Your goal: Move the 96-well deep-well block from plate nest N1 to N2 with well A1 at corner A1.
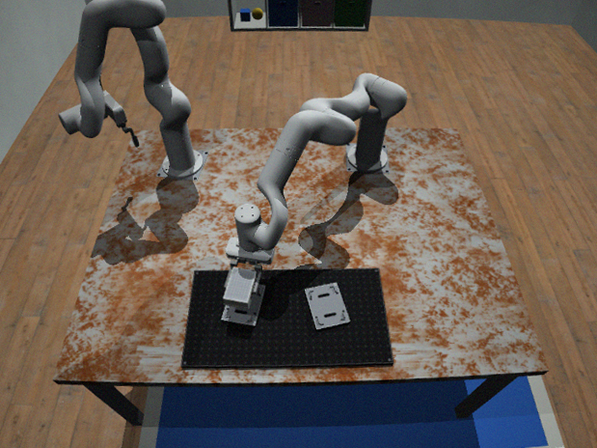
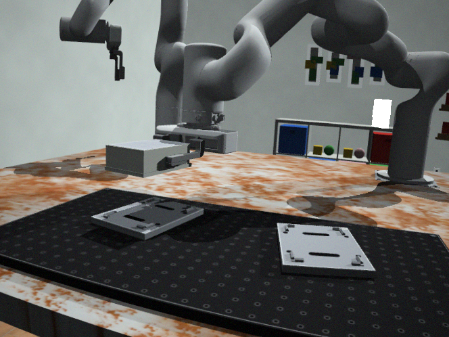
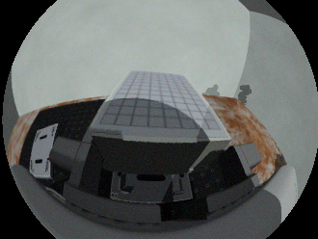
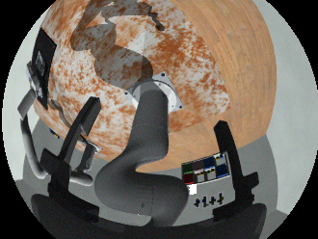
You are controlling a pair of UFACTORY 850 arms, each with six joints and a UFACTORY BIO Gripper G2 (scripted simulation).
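Note:
Now: left hand 10 mm short of the nest N2 and 100 mm above it. Round my left hand: white deep-well block: 10 mm ahead; A1 label: 50 mm behind, 330 mm to the left, 100 mm below; nest N1: 40 mm ahead, 290 mm to the left, 100 mm below.

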